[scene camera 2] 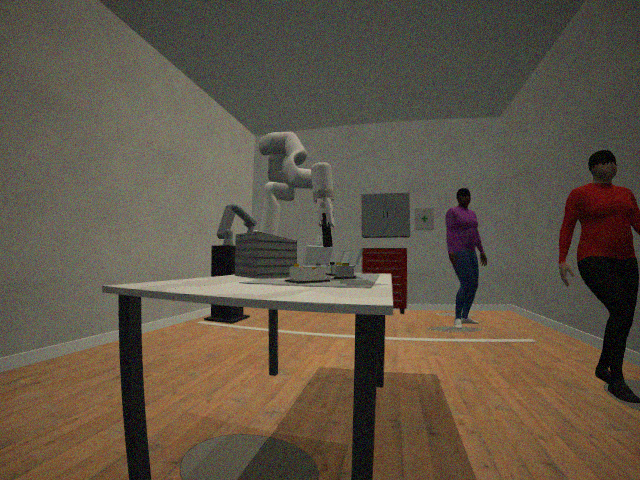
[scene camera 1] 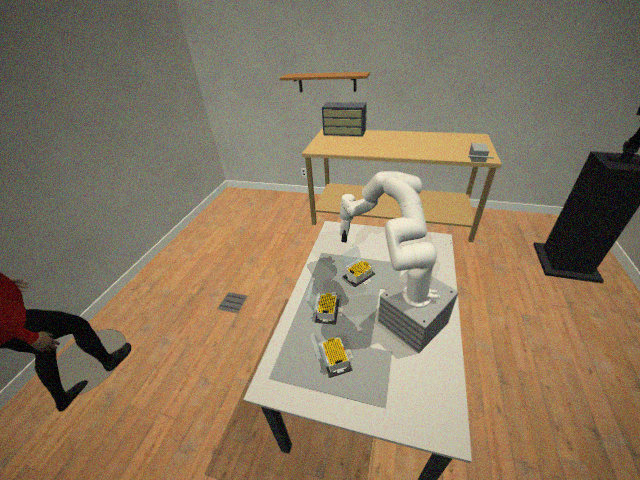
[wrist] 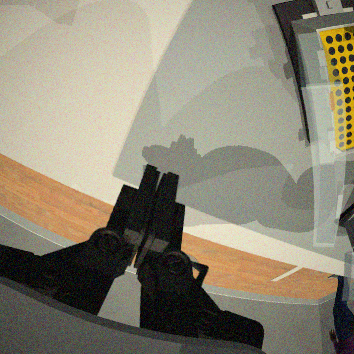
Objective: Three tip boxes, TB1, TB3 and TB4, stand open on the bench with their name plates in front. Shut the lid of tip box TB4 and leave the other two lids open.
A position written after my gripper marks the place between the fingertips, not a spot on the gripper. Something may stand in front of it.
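Visible: my gripper [wrist: 153, 189]; also a grey mat [wrist: 222, 110].
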